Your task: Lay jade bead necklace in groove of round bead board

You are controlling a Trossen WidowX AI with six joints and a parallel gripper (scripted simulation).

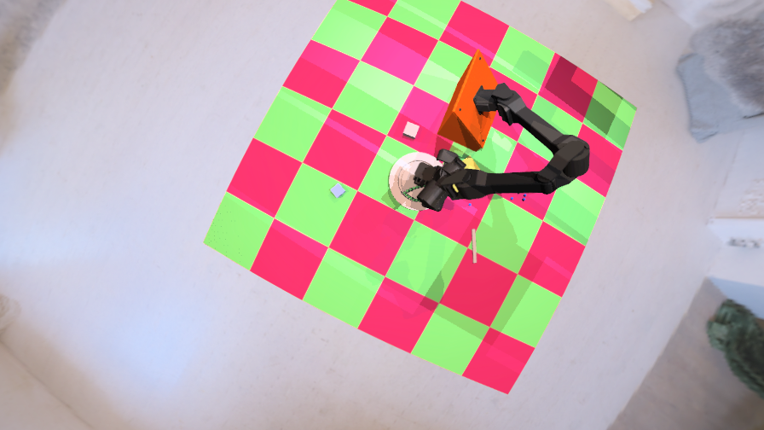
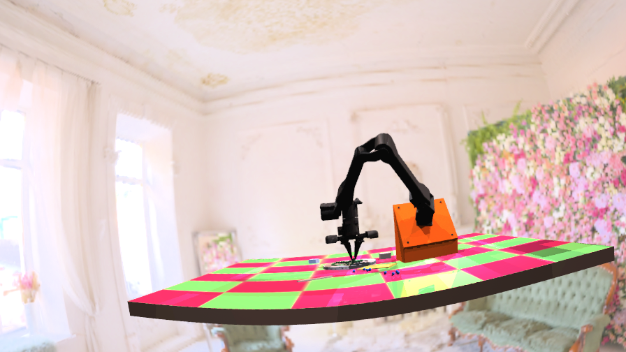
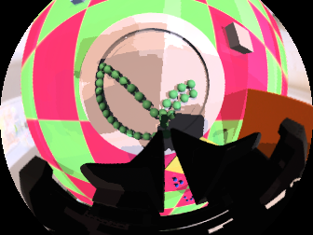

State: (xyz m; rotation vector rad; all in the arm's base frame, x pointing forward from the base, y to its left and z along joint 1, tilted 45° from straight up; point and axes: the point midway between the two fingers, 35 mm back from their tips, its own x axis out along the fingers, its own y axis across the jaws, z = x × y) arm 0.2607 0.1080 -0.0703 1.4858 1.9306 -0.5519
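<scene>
My gripper tip is 20 mm short of the round bead board, 50 mm to the left of it and 20 mm above it. The rest, counted from my gripper tip: white cube: 120 mm behind, 160 mm to the right, 20 mm below; thin white stick: 100 mm ahead, 240 mm to the left, 30 mm below; yellow patch: 90 mm behind, 80 mm to the left, 30 mm below.
</scene>
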